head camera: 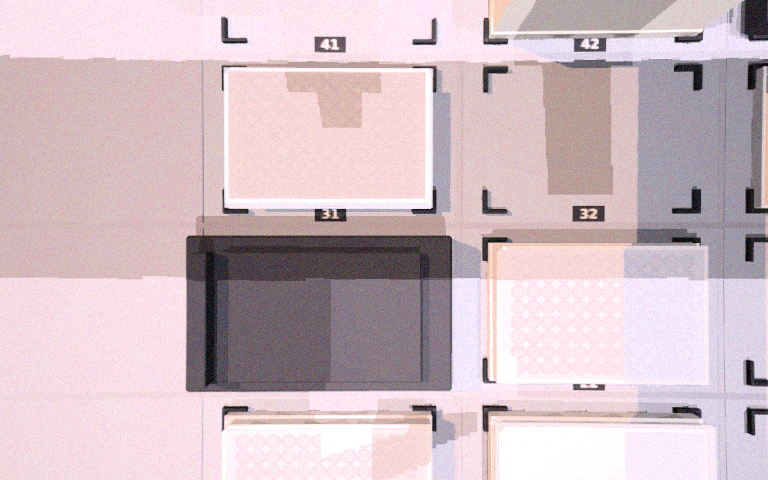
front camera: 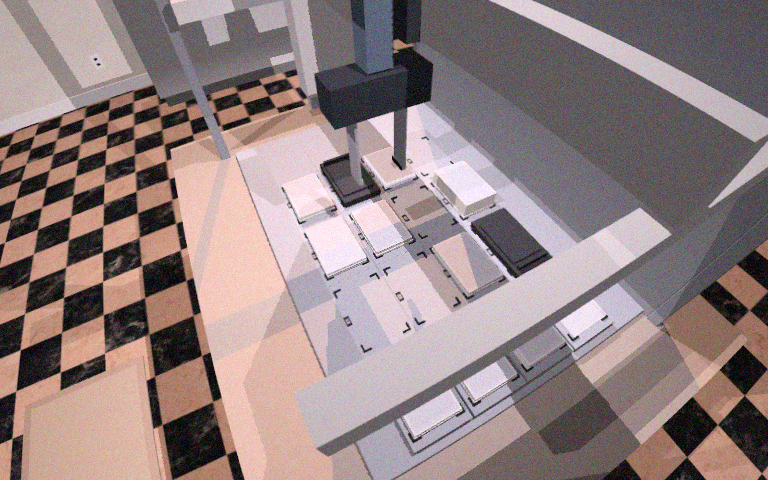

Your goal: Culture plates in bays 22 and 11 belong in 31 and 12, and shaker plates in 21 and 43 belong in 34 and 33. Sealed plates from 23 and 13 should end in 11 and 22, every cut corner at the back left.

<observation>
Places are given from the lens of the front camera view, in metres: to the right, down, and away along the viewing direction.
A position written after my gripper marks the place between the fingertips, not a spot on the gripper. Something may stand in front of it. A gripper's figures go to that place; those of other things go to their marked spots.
my gripper (front camera: 378, 171): -0.01, -0.12, 0.64
tall grey wall (front camera: 580, 198): 0.39, -0.08, 0.68
bay 34 (front camera: 549, 361): 0.28, 0.20, 0.56
bay 13 (front camera: 378, 321): -0.01, 0.15, 0.63
The marked spots on the tall grey wall and the bay 34 are 0.33 m apart.
</observation>
